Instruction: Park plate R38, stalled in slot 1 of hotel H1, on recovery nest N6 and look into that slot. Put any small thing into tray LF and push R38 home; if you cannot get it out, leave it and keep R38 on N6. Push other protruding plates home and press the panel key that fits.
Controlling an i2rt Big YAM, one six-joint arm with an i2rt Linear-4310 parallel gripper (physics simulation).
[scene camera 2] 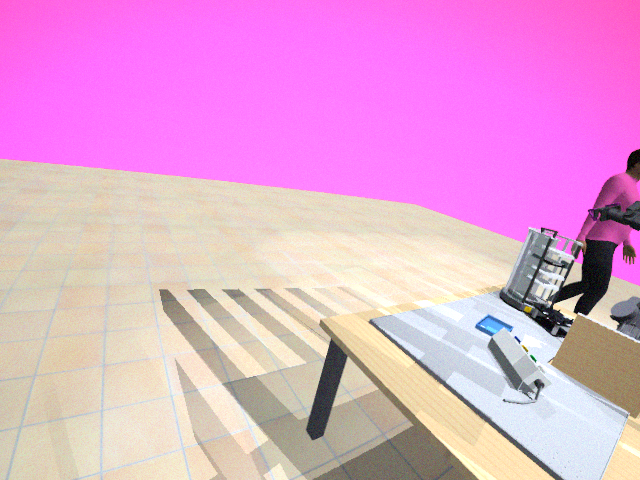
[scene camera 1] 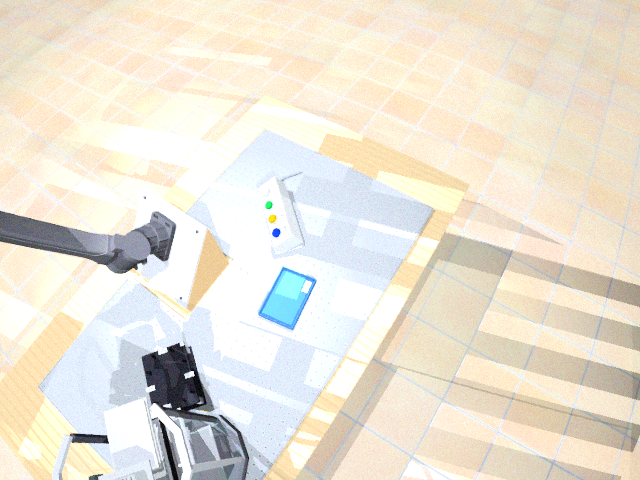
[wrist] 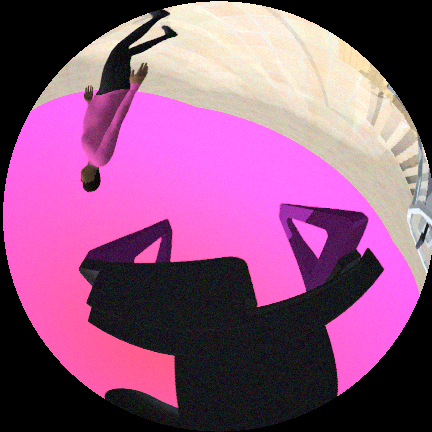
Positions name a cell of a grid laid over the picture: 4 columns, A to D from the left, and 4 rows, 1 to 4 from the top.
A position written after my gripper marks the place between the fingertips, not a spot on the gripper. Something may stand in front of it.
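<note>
There's a slotted rack (wrist: D3) here, and a white button box (scene camera 2: D4) as well. As for my gripper (wrist: C3), it's open and holding nothing.
</note>
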